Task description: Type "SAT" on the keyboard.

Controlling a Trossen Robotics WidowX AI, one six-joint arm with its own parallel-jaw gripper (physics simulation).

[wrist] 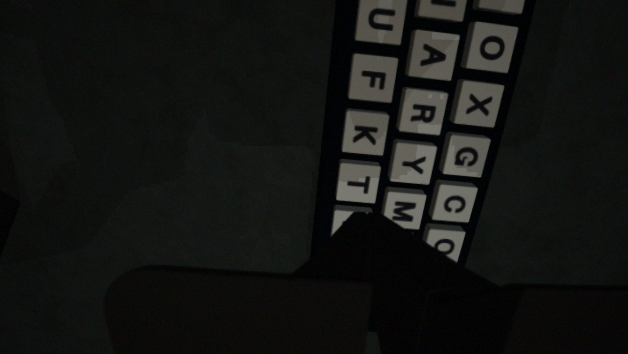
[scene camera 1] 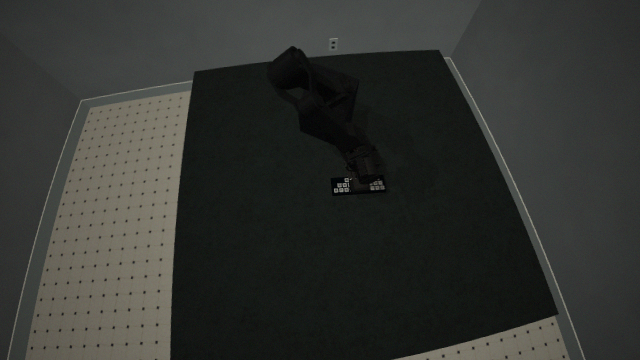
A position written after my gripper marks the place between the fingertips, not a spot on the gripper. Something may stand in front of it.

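Observation:
Gripper, mine [wrist: 365, 226]. Black keyboard [wrist: 420, 151], also in sight.

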